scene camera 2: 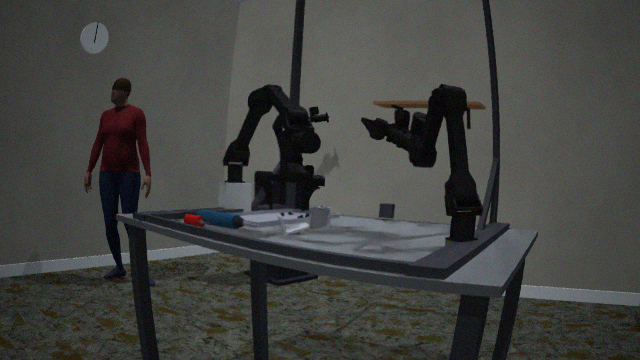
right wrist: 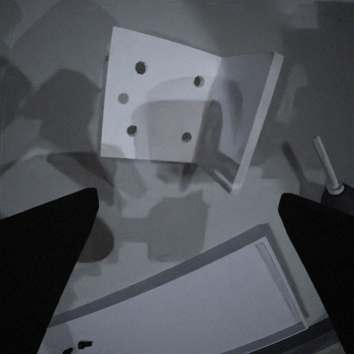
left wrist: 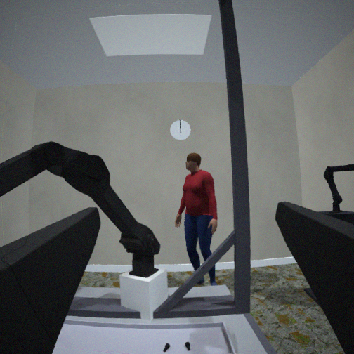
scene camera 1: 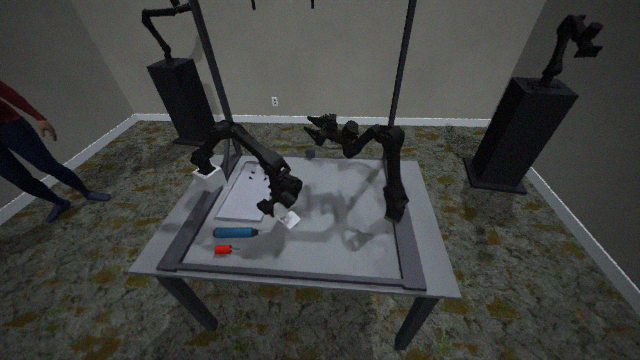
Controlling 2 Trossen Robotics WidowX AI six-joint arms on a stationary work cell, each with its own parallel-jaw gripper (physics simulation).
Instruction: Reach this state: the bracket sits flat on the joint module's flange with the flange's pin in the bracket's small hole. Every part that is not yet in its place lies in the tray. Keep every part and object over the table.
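Places are measured from the left arm's base along level axes (x left, y back, z up), in metres.
Pixels of known places: left gripper, fingertip midpoint: (scene camera 2: 369, 120) (scene camera 1: 305, 122); right gripper, fingertip midpoint: (scene camera 2: 287, 210) (scene camera 1: 280, 210); left arm's base, link origin: (scene camera 2: 461, 239) (scene camera 1: 394, 214); right arm's base, link origin: (scene camera 2: 234, 182) (scene camera 1: 206, 170).
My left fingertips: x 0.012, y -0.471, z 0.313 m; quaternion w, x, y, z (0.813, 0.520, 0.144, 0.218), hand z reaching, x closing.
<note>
For each thing: its middle in the pictures, then the offset to it from my left fingertips.
- white L-shaped bracket, body centre: (scene camera 2: 293, 222) (scene camera 1: 288, 218) dx +0.285, dy +0.113, dz -0.301 m
- grey joint module, body centre: (scene camera 2: 320, 216) dx +0.159, dy +0.003, dz -0.300 m
- tray, body centre: (scene camera 2: 276, 216) (scene camera 1: 252, 187) dx +0.231, dy -0.191, dz -0.324 m
- blue screwdriver, body centre: (scene camera 2: 225, 220) (scene camera 1: 242, 232) dx +0.450, dy -0.001, dz -0.312 m
- white box, body centre: (scene camera 2: 234, 197) (scene camera 1: 210, 178) dx +0.339, dy -0.370, dz -0.276 m
- dark block, body centre: (scene camera 2: 386, 210) (scene camera 1: 310, 152) dx -0.152, dy -0.118, dz -0.301 m
The white L-shaped bracket (scene camera 1: 290, 220) (scene camera 2: 296, 229) (right wrist: 160, 107) lies on the table, one plate flat and the other rising at an angle. Its flat plate shows four dark holes and a smaller one. The grey joint module (scene camera 2: 320, 217) stands upright behind it in scene camera 2, apart from it; the right arm hides it in scene camera 1. Several small black screws (scene camera 1: 257, 172) (left wrist: 187, 345) (right wrist: 86, 345) lie in the tray (scene camera 1: 239, 219) (left wrist: 145, 324). My right gripper (right wrist: 190, 199) is open and empty above the bracket. My left gripper (scene camera 1: 307, 123) (scene camera 2: 365, 122) (left wrist: 188, 213) is open and empty, high up.
A blue screwdriver (scene camera 1: 235, 232) (scene camera 2: 216, 218) and a red one (scene camera 1: 223, 249) (scene camera 2: 194, 219) lie left of the bracket. A white box (scene camera 1: 209, 180) (scene camera 2: 235, 196) (left wrist: 145, 295) is under the right arm's base. Dark rails (scene camera 1: 290, 275) edge the table; a dark block (scene camera 1: 310, 153) (scene camera 2: 386, 210) is at the back.
</note>
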